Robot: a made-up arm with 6 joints. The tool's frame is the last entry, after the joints. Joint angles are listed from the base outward. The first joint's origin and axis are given. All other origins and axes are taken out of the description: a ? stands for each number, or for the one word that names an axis. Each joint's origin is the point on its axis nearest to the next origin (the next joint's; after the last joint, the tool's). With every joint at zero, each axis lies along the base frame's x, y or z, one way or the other. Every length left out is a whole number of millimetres.
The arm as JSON. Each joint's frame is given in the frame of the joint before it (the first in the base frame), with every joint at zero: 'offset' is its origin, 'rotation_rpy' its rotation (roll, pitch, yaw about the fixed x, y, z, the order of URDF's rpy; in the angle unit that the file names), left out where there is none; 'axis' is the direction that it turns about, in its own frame. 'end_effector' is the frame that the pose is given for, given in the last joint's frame.
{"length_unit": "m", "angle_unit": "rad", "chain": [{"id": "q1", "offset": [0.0, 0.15, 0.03], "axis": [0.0, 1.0, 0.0]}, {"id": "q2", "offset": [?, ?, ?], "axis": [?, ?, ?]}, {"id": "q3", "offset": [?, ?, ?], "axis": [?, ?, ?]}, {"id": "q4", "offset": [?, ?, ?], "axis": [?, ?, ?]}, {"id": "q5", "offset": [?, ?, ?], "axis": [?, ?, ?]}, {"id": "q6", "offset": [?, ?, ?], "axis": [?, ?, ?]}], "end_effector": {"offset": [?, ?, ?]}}
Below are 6 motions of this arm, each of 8 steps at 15 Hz.
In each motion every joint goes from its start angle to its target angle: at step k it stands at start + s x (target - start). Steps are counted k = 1, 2, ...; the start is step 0. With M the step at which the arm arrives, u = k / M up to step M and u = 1 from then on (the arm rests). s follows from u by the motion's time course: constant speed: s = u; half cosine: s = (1 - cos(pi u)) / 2; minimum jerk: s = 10 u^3 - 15 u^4 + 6 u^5.
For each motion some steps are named. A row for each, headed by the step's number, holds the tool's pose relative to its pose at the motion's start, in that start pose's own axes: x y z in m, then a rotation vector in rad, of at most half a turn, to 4 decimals.
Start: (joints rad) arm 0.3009 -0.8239 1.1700 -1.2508 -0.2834 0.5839
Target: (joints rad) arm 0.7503 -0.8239 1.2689 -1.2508 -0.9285 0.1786
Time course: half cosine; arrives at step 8
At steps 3, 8:
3: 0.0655 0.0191 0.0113 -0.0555 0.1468 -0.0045
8: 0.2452 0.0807 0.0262 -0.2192 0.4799 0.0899

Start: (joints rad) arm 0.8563 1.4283 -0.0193 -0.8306 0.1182 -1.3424
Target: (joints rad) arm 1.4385 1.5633 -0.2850 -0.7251 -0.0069 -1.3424
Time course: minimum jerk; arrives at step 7
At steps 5, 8:
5: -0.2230 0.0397 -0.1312 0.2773 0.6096 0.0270
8: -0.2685 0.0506 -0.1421 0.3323 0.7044 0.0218

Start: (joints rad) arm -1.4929 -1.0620 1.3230 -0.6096 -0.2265 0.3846
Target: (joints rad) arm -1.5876 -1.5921 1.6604 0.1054 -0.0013 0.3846
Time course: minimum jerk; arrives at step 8
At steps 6, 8:
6: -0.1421 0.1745 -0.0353 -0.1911 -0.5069 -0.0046
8: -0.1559 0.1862 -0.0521 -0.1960 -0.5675 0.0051

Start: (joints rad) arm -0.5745 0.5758 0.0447 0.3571 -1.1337 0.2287
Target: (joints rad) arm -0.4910 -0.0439 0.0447 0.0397 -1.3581 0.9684
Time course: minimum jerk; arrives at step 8
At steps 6, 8:
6: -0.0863 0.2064 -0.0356 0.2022 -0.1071 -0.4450
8: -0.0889 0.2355 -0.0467 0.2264 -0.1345 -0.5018

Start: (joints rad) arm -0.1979 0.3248 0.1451 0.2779 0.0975 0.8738
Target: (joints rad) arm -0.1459 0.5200 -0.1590 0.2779 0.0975 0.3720
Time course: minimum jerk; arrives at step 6
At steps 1, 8:
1: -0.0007 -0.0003 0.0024 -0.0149 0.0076 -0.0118
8: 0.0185 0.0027 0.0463 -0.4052 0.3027 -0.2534

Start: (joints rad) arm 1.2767 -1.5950 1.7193 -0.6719 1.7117 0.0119
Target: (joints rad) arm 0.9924 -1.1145 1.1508 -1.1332 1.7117 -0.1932
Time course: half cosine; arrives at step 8
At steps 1, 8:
1: -0.0040 -0.0038 0.0108 -0.0074 0.0252 -0.0037
8: -0.0662 -0.0280 0.3353 -0.3006 0.4901 -0.1956

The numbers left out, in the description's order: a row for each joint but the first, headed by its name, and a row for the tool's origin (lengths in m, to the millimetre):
q2: xyz 0.19 0.0 -0.028, axis 1.0 0.0 0.0
q3: xyz 0.0 0.049 0.025, axis 0.0 -1.0 0.0
q4: xyz 0.235 0.0 0.017, axis 0.0 0.0 -1.0
q5: xyz 0.095 -0.208 0.0, axis 0.0 -1.0 0.0
q6: xyz -0.2 0.0 0.096, axis 1.0 0.0 0.0
tool: xyz 0.0 -0.213 0.115

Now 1 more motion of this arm.
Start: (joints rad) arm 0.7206 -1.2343 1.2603 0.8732 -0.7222 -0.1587
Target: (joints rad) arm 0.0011 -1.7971 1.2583 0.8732 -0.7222 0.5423
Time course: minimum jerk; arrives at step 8
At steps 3, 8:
3: -0.0538 0.0162 -0.0067 0.0520 -0.2073 -0.0187
8: -0.1336 0.0762 -0.0620 0.0907 -0.6836 0.0045

